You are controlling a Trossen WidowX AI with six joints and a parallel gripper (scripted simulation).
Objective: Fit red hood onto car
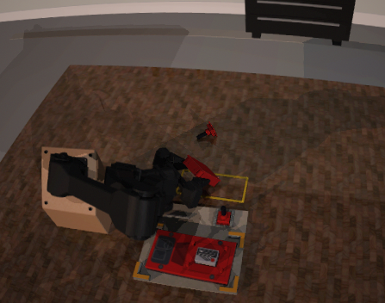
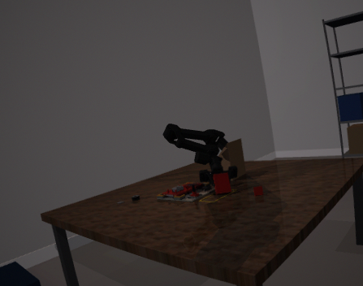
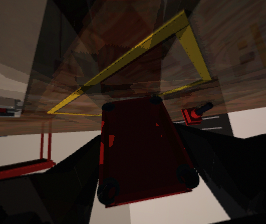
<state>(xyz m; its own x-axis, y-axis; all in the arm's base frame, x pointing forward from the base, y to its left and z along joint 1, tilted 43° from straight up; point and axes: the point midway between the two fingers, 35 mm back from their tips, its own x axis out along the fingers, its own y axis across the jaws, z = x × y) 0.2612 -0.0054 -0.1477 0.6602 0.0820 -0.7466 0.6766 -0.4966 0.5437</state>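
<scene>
The red hood is 1 cm above my gripper tip. From my gripper tip the other things lie so: grey engine block (5 cm ahead, 23 cm to the right, 2 cm below); then grey jig (1 cm ahead, 21 cm to the right, 3 cm below).
</scene>
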